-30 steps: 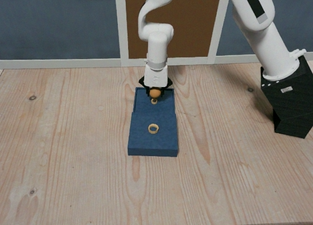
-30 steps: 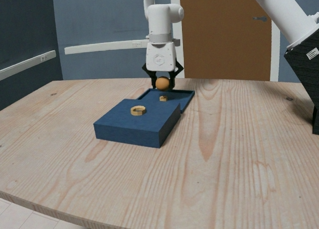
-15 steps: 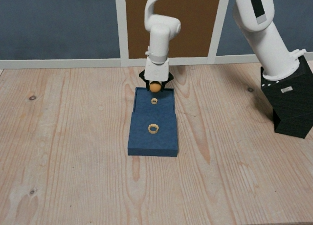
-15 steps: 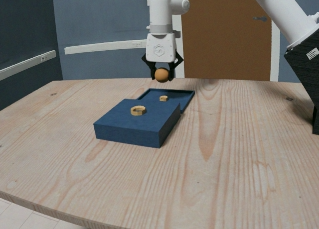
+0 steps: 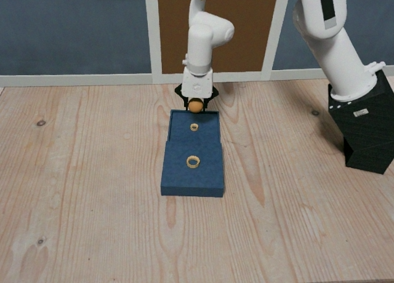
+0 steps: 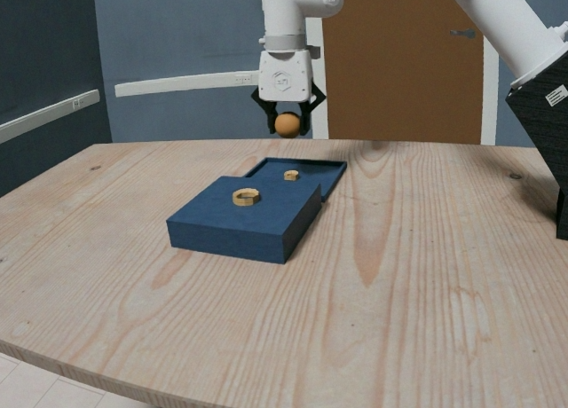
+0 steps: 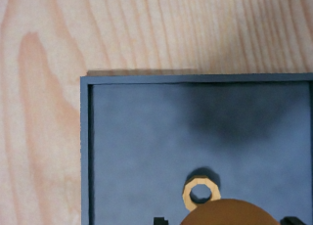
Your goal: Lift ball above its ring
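My gripper is now right at the orange ball. Also, from my hand: blue block: 30 mm ahead, 210 mm to the left, 80 mm below.
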